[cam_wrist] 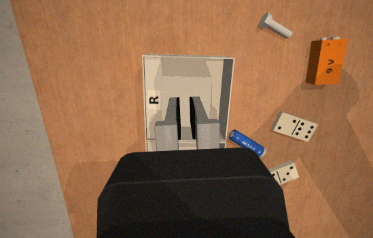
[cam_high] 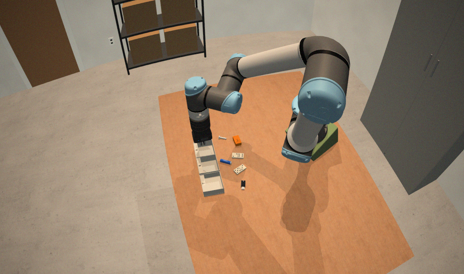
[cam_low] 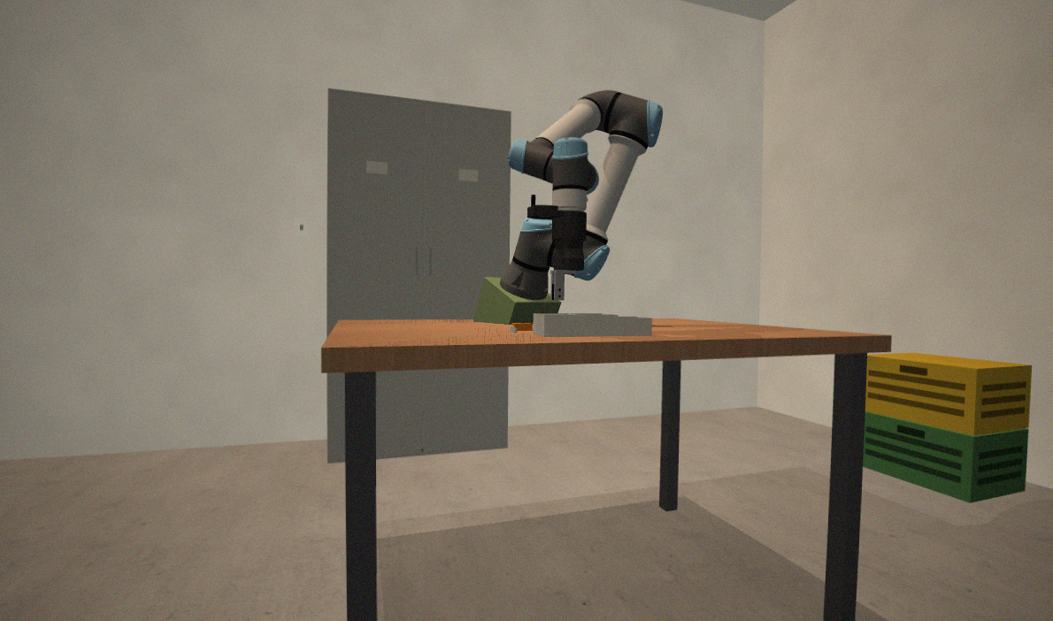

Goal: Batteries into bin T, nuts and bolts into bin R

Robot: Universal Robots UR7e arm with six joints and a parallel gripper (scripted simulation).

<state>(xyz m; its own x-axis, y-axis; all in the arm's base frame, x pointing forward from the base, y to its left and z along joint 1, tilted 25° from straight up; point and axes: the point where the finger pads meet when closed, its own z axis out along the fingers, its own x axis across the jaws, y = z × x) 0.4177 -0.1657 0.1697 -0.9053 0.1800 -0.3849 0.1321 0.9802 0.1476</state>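
Now: hand 80 mm to the right of the grey bin row, 70 mm above it and 10 mm short of it. The rest, counted from my hand: blue cylindrical battery 90 mm below, 80 mm to the left, 70 mm behind; grey bolt 110 mm behind, 90 mm below, 50 mm to the right; orange 9 V battery 160 mm behind, 90 mm below, 10 mm to the right.
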